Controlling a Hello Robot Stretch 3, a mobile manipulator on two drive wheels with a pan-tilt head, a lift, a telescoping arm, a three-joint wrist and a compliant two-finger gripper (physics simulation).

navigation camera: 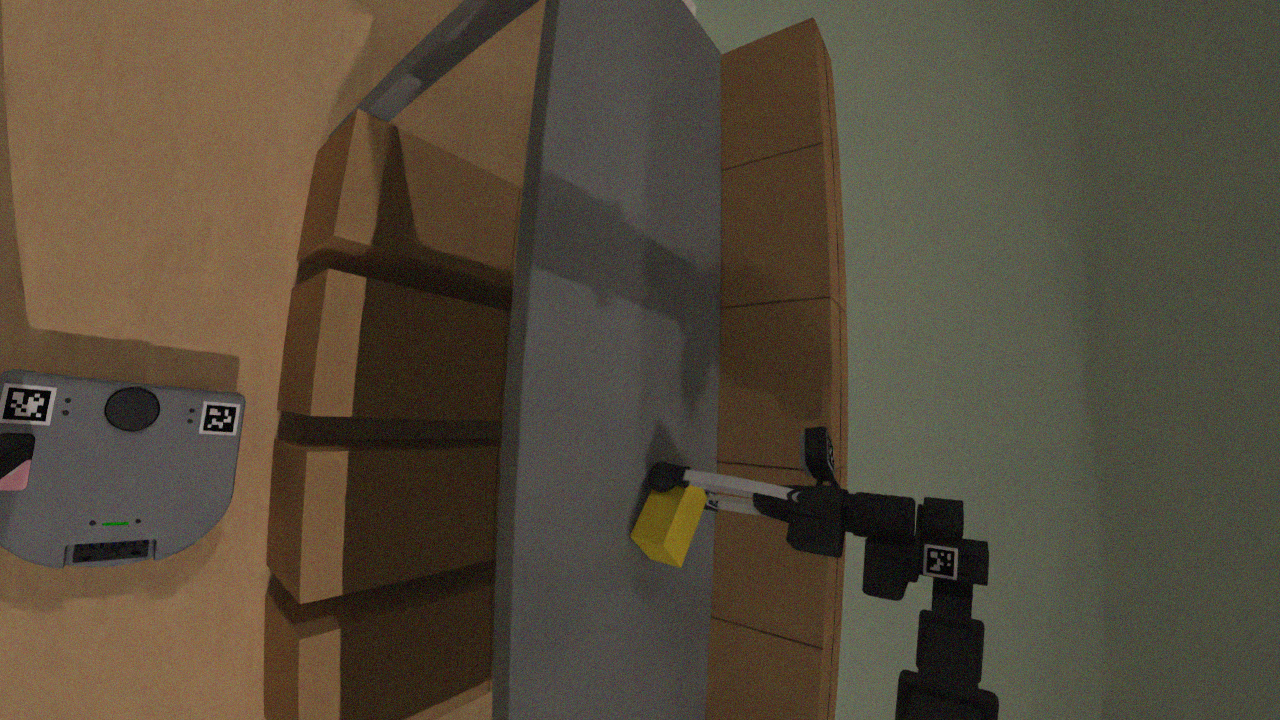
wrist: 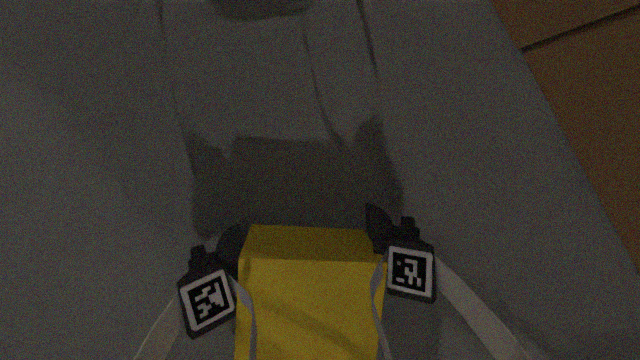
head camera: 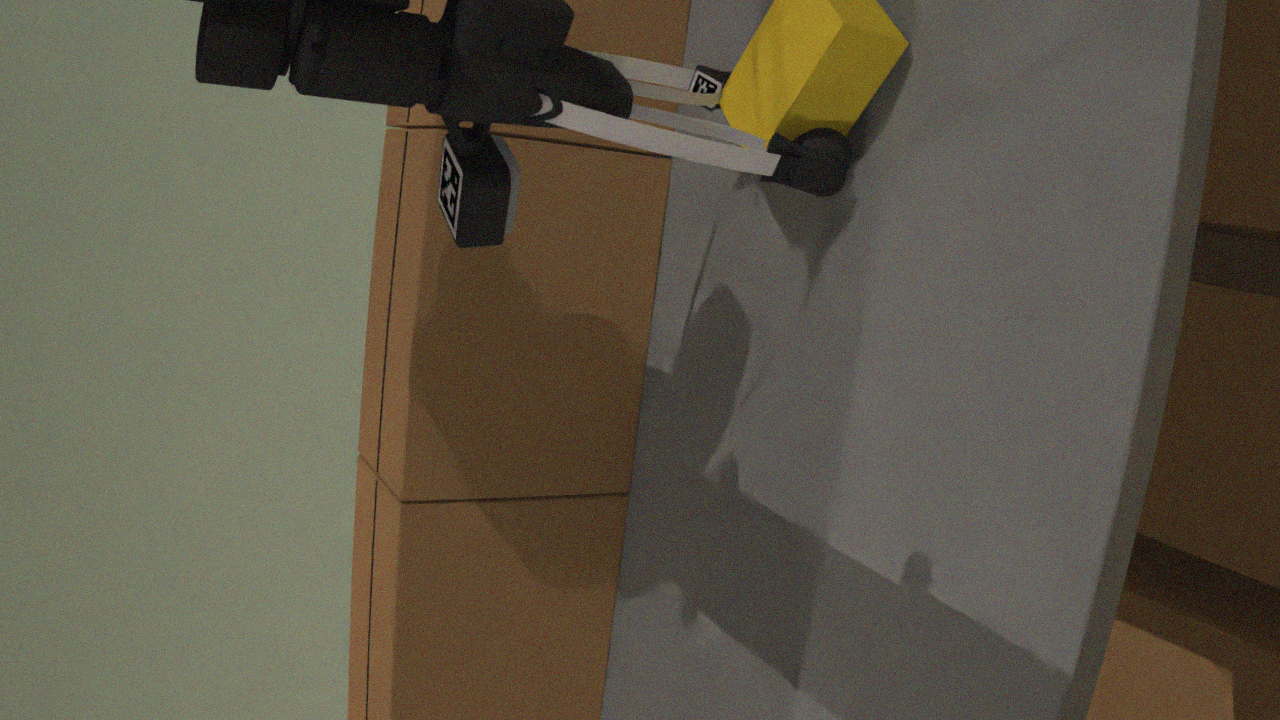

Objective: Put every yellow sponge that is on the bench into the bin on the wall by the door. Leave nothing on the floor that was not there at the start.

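Places are measured from the robot's base along level axes (x left, y back, z up), in millimetres.
Pixels of known places: gripper, between the fingertips: [navigation camera: 663, 484] [wrist: 303, 238] [head camera: 812, 137]; robot's base, origin of its link: [navigation camera: 133, 407].
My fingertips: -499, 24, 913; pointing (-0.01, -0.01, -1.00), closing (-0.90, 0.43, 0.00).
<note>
Ahead of a thing's pixels: the offset from my fingertips to its top centre, as dx, dy, dz. Level surfaces: height alone.
A yellow sponge {+22, +34, +53} [head camera: 814, 71] [navigation camera: 669, 526] [wrist: 310, 310] is at the top of the grey bench {dz +0} [head camera: 984, 358] [navigation camera: 608, 376] [wrist: 100, 125], near its wall side. My gripper [head camera: 763, 123] [navigation camera: 688, 489] [wrist: 303, 238] is shut on the sponge, with one fingertip against each of two opposite sides. In the wrist view, a dark shadow lies on the bench beyond the sponge's end. Whether the sponge's underside touches the bench is hidden. The bin and the door do not show in these views.
A row of brown boxes or cabinets {-208, -154, +181} [head camera: 528, 358] [navigation camera: 774, 376] runs between the bench and the green wall [head camera: 179, 358] [navigation camera: 966, 268]. Several brown drawer-like blocks [navigation camera: 322, 340] stand under the bench. My grey base [navigation camera: 134, 474] is on the tan floor {dz -913} [navigation camera: 179, 179], beside these blocks.
</note>
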